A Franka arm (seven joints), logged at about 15 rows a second.
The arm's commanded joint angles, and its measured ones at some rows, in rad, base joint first. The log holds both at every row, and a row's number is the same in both.
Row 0, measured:
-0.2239 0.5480 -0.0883 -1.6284 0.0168 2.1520 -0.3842
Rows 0 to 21, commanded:
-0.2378 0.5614 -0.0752 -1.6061 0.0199 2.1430 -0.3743
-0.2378 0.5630 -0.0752 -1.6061 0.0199 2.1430 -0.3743
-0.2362 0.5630 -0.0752 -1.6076 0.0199 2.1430 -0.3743
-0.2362 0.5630 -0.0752 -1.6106 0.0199 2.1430 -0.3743
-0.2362 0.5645 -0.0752 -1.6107 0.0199 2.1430 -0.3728
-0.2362 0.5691 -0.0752 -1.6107 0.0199 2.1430 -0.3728
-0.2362 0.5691 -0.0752 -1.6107 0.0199 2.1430 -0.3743
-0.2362 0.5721 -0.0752 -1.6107 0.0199 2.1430 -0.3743
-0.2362 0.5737 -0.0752 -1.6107 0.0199 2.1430 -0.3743
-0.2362 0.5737 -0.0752 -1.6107 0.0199 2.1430 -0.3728
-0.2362 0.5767 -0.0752 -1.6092 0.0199 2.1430 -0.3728
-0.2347 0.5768 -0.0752 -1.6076 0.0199 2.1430 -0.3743
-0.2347 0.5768 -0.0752 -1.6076 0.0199 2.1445 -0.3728
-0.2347 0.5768 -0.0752 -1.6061 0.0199 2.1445 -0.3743
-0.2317 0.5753 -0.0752 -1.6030 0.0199 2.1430 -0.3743
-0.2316 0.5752 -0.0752 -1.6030 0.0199 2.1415 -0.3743
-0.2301 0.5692 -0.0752 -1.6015 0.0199 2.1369 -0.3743
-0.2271 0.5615 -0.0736 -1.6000 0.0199 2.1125 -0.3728
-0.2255 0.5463 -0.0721 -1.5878 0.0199 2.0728 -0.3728
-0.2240 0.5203 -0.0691 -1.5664 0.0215 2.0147 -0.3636
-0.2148 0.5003 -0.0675 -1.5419 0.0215 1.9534 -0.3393
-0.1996 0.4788 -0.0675 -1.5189 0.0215 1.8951 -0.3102
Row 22, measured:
-0.2171 0.5425 -0.0757 -1.5501 0.0169 2.0012 -0.3622
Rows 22 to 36, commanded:
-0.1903 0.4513 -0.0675 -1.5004 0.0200 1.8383 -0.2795
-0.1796 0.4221 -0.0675 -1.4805 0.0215 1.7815 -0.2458
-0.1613 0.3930 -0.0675 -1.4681 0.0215 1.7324 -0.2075
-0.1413 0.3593 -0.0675 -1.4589 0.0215 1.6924 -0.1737
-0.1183 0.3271 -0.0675 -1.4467 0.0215 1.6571 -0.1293
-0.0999 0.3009 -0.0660 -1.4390 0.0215 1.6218 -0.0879
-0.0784 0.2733 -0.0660 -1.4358 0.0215 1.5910 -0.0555
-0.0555 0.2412 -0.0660 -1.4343 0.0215 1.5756 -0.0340
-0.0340 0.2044 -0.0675 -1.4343 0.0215 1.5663 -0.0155
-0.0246 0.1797 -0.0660 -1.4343 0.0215 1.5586 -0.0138
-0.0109 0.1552 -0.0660 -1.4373 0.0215 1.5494 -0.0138
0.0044 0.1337 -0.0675 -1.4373 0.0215 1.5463 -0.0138
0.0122 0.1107 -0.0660 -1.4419 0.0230 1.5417 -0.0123
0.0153 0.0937 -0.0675 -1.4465 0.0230 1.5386 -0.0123
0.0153 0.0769 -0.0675 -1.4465 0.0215 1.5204 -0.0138
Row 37, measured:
0.0081 0.1300 -0.0619 -1.4093 0.0179 1.5336 -0.0263
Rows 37 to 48, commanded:
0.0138 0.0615 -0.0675 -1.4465 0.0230 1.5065 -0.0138
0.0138 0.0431 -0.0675 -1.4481 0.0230 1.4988 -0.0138
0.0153 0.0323 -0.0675 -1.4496 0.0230 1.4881 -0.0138
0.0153 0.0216 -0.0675 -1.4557 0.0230 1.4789 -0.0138
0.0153 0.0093 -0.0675 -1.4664 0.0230 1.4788 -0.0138
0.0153 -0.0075 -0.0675 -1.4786 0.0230 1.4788 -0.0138
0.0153 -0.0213 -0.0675 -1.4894 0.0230 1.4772 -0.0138
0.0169 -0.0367 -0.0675 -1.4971 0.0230 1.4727 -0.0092
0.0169 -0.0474 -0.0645 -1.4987 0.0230 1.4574 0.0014
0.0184 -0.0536 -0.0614 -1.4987 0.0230 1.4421 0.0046
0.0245 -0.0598 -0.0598 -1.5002 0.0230 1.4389 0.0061
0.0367 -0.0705 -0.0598 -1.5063 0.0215 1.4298 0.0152
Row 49, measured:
0.0131 -0.0182 -0.0604 -1.4543 0.0181 1.4331 -0.0176
